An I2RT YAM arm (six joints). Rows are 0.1 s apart.
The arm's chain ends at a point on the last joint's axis. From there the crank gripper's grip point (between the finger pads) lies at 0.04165 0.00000 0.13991 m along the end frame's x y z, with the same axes.
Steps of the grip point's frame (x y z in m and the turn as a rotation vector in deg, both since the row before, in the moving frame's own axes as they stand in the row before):
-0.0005, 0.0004, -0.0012, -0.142, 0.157, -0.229
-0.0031, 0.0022, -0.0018, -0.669, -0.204, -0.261
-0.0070, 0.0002, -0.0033, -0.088, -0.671, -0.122
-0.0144, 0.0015, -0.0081, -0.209, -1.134, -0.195
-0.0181, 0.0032, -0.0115, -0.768, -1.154, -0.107
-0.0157, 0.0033, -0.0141, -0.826, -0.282, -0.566
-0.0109, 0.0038, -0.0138, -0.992, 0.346, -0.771
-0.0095, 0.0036, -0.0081, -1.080, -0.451, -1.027
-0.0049, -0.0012, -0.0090, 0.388, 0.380, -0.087
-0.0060, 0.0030, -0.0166, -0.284, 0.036, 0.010
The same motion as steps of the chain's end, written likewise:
-0.0009, 0.0002, -0.0011, -0.142, 0.157, -0.229
-0.0026, 0.0008, -0.0019, -0.669, -0.204, -0.261
-0.0054, 0.0001, -0.0038, -0.088, -0.671, -0.122
-0.0116, 0.0011, -0.0089, -0.209, -1.134, -0.195
-0.0153, 0.0014, -0.0123, -0.768, -1.154, -0.107
-0.0150, 0.0017, -0.0143, -0.826, -0.282, -0.566
-0.0118, 0.0019, -0.0135, -0.992, 0.346, -0.771
-0.0084, 0.0017, -0.0084, -1.080, -0.451, -1.027
-0.0058, -0.0002, -0.0087, 0.388, 0.380, -0.087
-0.0061, 0.0023, -0.0166, -0.284, 0.036, 0.010

